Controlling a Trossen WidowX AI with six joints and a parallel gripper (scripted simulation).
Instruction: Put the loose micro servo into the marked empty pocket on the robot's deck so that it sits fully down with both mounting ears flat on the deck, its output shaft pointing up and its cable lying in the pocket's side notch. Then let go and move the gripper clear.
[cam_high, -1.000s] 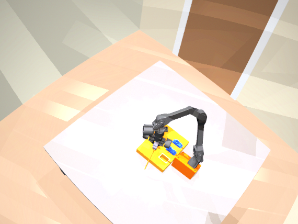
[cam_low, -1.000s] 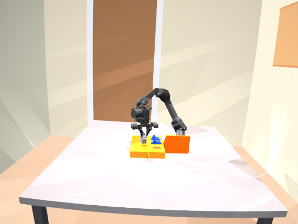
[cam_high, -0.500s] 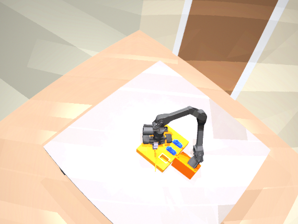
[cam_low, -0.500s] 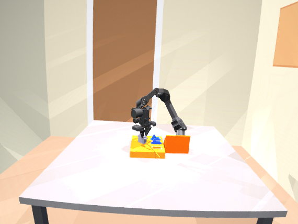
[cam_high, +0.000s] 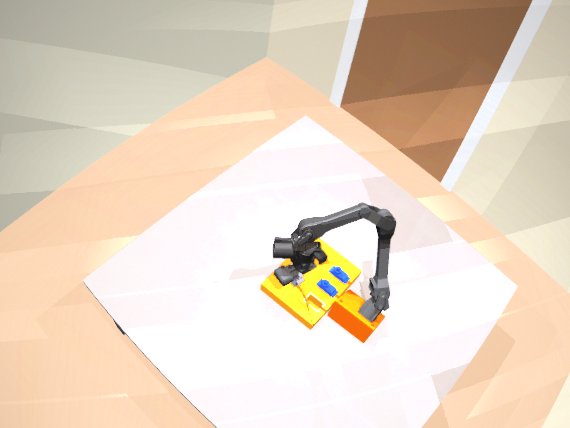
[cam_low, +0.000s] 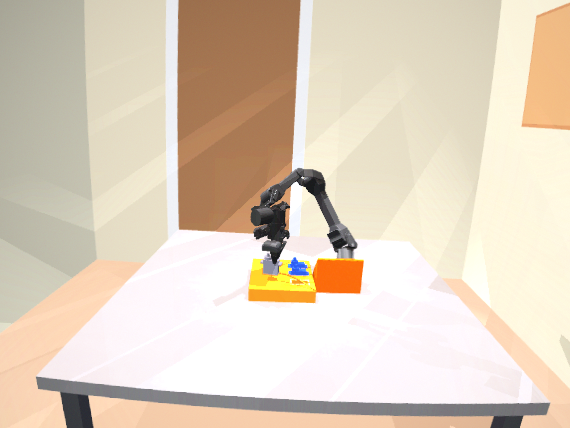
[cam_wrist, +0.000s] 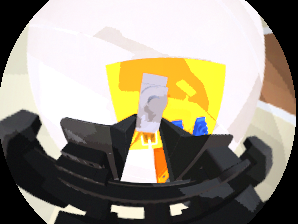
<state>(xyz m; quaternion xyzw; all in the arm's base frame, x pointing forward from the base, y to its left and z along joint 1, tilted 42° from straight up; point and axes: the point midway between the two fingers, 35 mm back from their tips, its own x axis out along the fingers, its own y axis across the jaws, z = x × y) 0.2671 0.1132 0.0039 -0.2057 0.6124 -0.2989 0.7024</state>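
Right now the yellow deck is 10 cm below my gripper tip, 7 cm to the right of it and 2 cm ahead of it.
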